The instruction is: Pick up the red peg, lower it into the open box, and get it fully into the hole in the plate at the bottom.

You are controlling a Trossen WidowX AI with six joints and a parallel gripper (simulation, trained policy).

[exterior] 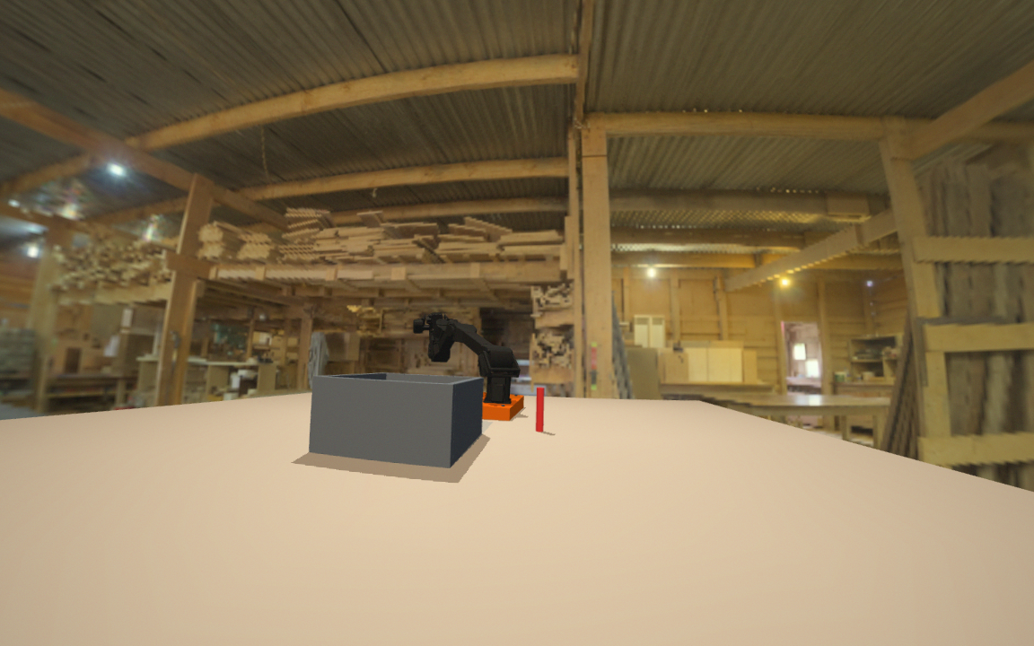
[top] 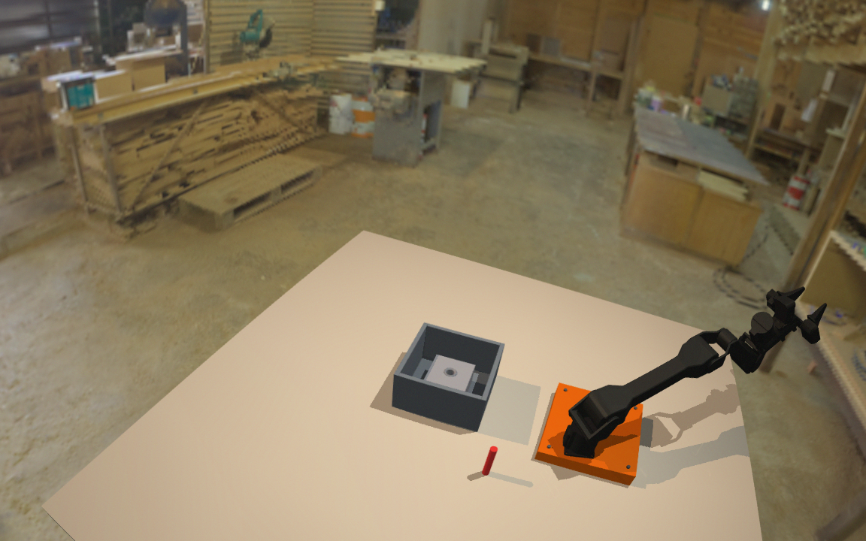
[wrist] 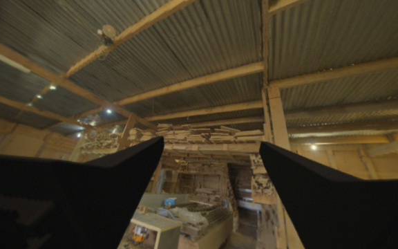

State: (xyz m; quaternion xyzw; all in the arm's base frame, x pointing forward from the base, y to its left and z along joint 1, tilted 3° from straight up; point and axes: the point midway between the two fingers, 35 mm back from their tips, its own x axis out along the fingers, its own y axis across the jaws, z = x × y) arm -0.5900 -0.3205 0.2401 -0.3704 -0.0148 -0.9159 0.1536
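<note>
Right now the red peg is 780 mm ahead of my gripper tip, 410 mm to the left of it and 290 mm below it. Round my gripper tip: light plate 900 mm ahead, 280 mm below, 200 mm to the left; then grey box 900 mm ahead, 300 mm below, 200 mm to the left.
</note>
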